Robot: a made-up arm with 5 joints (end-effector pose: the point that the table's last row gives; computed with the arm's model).
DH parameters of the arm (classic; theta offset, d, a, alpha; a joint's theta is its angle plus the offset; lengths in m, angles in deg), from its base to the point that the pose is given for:
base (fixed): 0 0.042 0.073 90
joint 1: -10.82 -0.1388 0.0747 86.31
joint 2: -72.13 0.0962 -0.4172 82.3
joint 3: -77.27 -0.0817 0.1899 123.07
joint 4: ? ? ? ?
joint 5: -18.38 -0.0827 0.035 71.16
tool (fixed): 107.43 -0.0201 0 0
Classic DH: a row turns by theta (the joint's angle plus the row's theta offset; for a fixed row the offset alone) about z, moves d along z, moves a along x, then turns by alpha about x.
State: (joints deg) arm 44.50 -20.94 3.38 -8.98 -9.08
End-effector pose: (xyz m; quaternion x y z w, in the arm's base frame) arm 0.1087 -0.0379 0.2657 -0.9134 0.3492 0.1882 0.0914
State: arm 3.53 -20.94 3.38 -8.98 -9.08
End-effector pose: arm 0.2466 -0.0379 0.1875 0.7898 -0.3591 -0.4959 0.0366
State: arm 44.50 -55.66 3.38 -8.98 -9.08
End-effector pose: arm 0.1884 0.0403 0.3128 0.9698 -0.1398 -0.1621 0.1170
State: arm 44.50 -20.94 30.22 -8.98 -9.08
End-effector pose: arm 0.1924 0.0383 0.1629 0.8538 -0.5105 -0.0952 0.0367
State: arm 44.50 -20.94 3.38 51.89 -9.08
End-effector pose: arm -0.0150 -0.1062 0.2339 -0.9534 -0.0365 -0.1129 0.2772
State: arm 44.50 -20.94 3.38 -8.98 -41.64
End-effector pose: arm 0.0989 -0.0250 0.2502 0.9465 -0.2122 -0.1882 0.1542
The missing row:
joint 4: -73.61 -0.1181 0.0719 91.22
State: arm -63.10 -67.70 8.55 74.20 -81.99
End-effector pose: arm 0.2531 -0.0931 -0.1053 -0.7776 -0.5187 0.2521 0.2507
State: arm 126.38 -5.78 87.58 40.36 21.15
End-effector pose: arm 0.2294 0.0121 0.2105 -0.4508 0.4437 -0.6975 0.3368
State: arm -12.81 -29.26 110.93 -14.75 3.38
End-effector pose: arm 0.1870 -0.1137 -0.3821 0.5287 -0.5512 0.0719 0.6415
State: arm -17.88 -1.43 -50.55 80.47 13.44
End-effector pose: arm 0.0036 -0.3728 0.2755 -0.5051 0.1424 0.1002 0.8453
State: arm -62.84 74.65 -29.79 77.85 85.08
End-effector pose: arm 0.0896 0.2391 0.4637 -0.3325 0.5831 -0.2408 0.7011
